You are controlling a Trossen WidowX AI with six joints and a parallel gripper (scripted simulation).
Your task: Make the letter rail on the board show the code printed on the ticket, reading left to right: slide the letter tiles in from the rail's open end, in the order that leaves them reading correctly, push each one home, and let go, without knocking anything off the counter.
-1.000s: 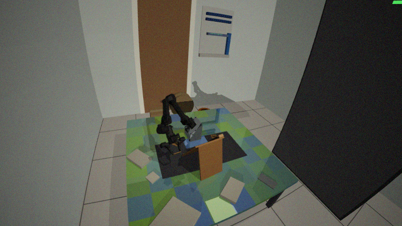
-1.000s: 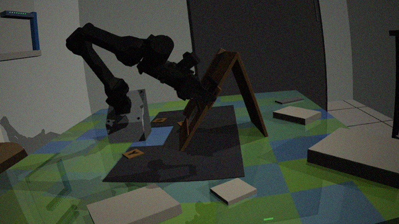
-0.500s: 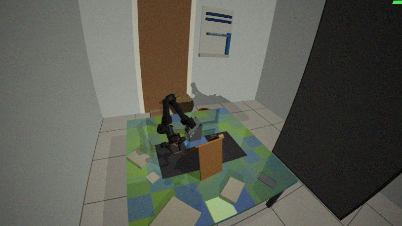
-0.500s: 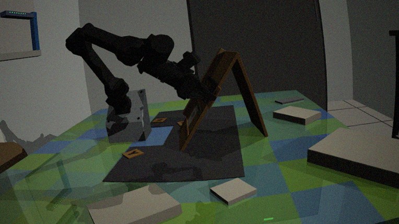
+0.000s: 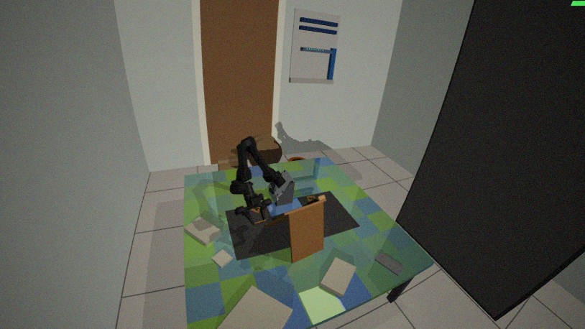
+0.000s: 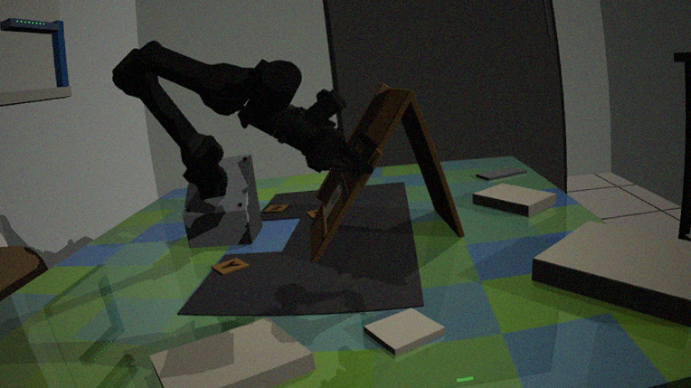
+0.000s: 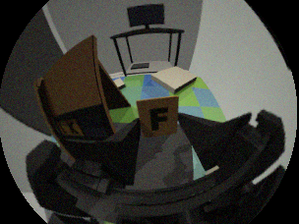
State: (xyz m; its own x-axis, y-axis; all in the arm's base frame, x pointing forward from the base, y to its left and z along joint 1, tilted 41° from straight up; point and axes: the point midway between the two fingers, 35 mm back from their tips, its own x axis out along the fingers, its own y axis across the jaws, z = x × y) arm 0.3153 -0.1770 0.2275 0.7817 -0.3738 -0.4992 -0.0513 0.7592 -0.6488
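The orange letter tile marked l lies 10 mm behind my gripper tip and 240 mm to the left of it. The rest, counted from my gripper tip: dark mat: 140 mm behind, 260 mm to the left, 180 mm below; then white ticket: 70 mm behind, 200 mm to the left, 90 mm below; then orange letter tile marked f: right at my gripper tip.
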